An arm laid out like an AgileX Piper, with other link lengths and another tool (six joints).
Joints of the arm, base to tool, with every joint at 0 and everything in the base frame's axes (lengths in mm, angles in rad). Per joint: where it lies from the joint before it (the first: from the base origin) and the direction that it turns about. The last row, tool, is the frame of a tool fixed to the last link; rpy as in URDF.
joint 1: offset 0.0 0.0 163.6 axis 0 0 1
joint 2: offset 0.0 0.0 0.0 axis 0 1 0
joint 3: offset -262.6 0.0 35.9 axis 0 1 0
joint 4: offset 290.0 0.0 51.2 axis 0.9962 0 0.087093
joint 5: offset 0.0 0.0 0.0 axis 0 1 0
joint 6: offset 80.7 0.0 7.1 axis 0.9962 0 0.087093
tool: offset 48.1 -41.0 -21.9 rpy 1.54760 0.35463 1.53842
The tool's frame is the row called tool.
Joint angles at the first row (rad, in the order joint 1, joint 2, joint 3, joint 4, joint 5, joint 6):
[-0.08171 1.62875 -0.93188 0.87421 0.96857 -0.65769]
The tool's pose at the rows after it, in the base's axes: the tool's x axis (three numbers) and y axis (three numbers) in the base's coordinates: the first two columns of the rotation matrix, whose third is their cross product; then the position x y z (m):
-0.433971, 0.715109, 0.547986, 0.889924, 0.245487, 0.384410, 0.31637, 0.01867, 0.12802
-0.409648, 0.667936, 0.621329, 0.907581, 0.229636, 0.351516, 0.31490, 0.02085, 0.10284
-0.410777, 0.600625, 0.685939, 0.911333, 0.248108, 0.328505, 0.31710, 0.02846, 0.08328
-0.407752, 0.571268, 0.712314, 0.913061, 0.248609, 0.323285, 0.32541, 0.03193, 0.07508
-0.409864, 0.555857, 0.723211, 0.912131, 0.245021, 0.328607, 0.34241, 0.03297, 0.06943
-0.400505, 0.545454, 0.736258, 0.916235, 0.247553, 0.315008, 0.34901, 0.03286, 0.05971
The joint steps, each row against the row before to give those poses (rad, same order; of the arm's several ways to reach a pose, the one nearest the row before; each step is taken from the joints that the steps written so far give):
[-0.03862 0.07990 0.00131 0.09438 0.02248 -0.09102]
[-0.01813 0.09289 0.00000 0.06455 0.03977 -0.06986]
[0.00275 0.09752 -0.03140 0.04032 0.06271 -0.05673]
[0.00363 0.06071 -0.04487 0.01949 0.02855 -0.01221]
[0.00328 0.06688 -0.07734 0.01082 0.01883 0.00491]
[0.00001 0.05388 -0.04172 -0.00014 0.01244 0.00146]

